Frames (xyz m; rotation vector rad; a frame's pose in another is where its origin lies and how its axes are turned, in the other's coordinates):
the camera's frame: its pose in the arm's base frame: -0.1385 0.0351 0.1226 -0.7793 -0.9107 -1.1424
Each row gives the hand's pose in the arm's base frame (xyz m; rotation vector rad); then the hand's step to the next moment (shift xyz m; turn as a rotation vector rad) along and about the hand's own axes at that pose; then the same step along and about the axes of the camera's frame.
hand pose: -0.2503 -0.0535 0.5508 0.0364 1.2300 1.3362
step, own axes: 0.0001 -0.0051 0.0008 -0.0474 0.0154 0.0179
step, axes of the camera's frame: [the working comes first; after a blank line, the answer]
step, axes of the arm's base frame: 0.0041 -0.0011 -0.0030 0.0129 -0.0189 0.0478

-0.0016 0.0038 -0.0031 0.0527 0.0051 0.0015
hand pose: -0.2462 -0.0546 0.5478 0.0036 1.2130 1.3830
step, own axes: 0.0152 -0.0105 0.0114 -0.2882 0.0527 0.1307
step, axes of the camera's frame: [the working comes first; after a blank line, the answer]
step, axes of the arm's base frame: 0.0108 0.0152 -0.0111 0.1218 -0.1126 0.2746

-0.0145 0.0148 0.0065 0.3119 0.0748 -0.0045
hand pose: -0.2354 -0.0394 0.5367 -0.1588 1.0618 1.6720
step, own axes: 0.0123 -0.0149 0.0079 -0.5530 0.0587 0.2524
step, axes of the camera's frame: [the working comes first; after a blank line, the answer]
step, axes of the arm's base frame: 0.0106 0.0143 -0.0108 0.2694 -0.2148 0.5042

-0.0139 0.0144 0.0059 0.5831 0.1798 -0.0243
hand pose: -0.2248 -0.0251 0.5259 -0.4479 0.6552 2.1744
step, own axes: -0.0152 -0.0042 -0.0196 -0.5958 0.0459 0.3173
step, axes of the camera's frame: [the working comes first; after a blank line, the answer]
step, axes of the arm's base frame: 0.0145 -0.0184 -0.0092 0.2995 -0.1953 0.5744

0.0014 0.0101 -0.0230 0.6431 0.2096 0.0172
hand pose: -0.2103 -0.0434 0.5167 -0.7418 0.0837 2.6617
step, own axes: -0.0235 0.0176 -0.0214 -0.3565 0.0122 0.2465
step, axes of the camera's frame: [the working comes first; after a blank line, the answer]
step, axes of the arm's base frame: 0.0225 -0.0276 -0.0072 0.1572 -0.0939 0.3930

0.0083 0.0155 -0.0318 0.4164 0.1069 0.0561
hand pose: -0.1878 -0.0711 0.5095 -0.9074 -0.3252 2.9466
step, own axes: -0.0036 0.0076 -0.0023 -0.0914 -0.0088 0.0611
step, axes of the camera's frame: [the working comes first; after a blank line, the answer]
step, axes of the arm's base frame: 0.0044 -0.0074 -0.0015 0.0412 -0.0120 0.1016

0.0024 0.0026 -0.0080 0.1028 0.0312 0.0252
